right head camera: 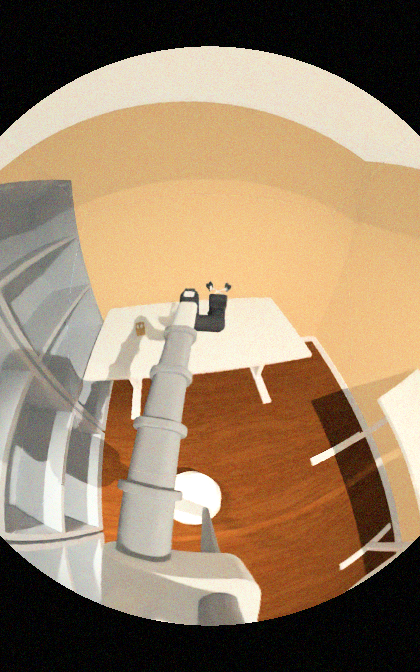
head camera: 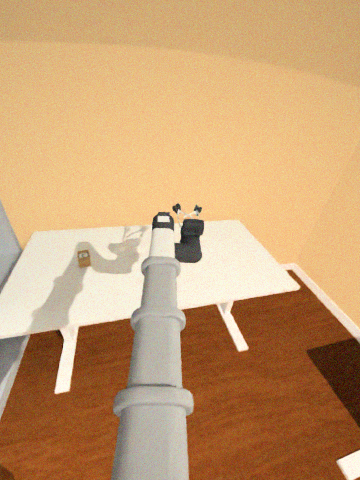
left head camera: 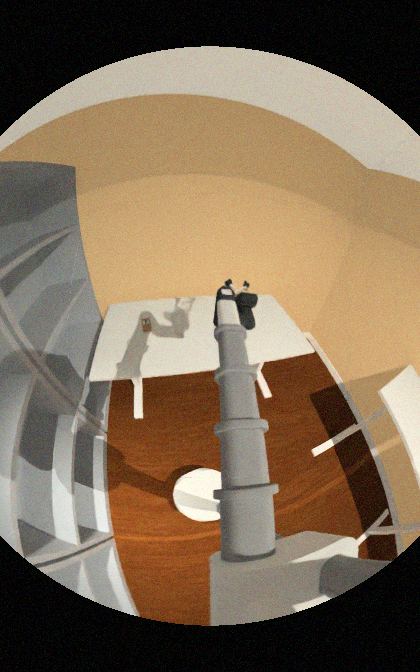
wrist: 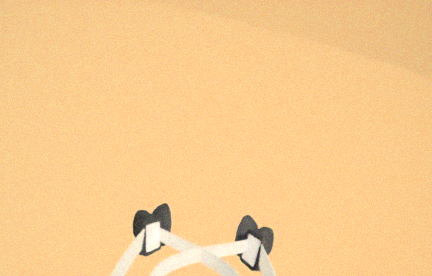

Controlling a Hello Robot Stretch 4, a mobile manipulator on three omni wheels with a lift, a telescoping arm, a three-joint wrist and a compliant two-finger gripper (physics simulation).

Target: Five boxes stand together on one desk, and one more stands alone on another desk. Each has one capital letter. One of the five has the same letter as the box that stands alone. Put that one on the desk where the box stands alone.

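Pixels of known places: gripper, fingertip midpoint: (head camera: 186, 206) (left head camera: 236, 281) (wrist: 204, 225); robot's base, origin of the base link: (left head camera: 202, 493).
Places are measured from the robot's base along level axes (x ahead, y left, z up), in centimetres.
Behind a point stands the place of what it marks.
One small orange-brown box (head camera: 84, 259) {x 98.3, y 42.1, z 74.2 cm} (left head camera: 146, 325) {x 98.2, y 42.1, z 74.1 cm} (right head camera: 140, 329) stands on the left part of a white desk (head camera: 240, 280) {x 91.3, y -44.7, z 69.2 cm} (left head camera: 285, 340) {x 96.2, y -55.7, z 69.3 cm} (right head camera: 280, 345). Its top has a pale patch with a dark mark; the letter is too small to read. My gripper (head camera: 187, 210) {x 88.5, y -9.4, z 114.4 cm} (left head camera: 237, 285) {x 88.5, y -9.4, z 114.4 cm} (right head camera: 219, 287) (wrist: 204, 225) {x 88.5, y -9.4, z 114.4 cm} is open and empty, on the extended arm above the far edge of that desk, to the right of the box. In the wrist view the fingertips stand apart in front of the plain wall. The group of five boxes does not show in these views.
A tall grey shelf unit (left head camera: 75, 300) {x 125.7, y 120.3, z 76.0 cm} (right head camera: 72, 300) stands left of the desk. Part of another white desk (left head camera: 407, 400) {x 23.0, y -124.6, z 92.3 cm} (right head camera: 407, 405) shows at the right edge. A white round object (left head camera: 195, 495) {x -0.4, y 5.3, z 18.7 cm} (right head camera: 202, 492) is on the wooden floor below the arm. An orange wall rises behind the desk.
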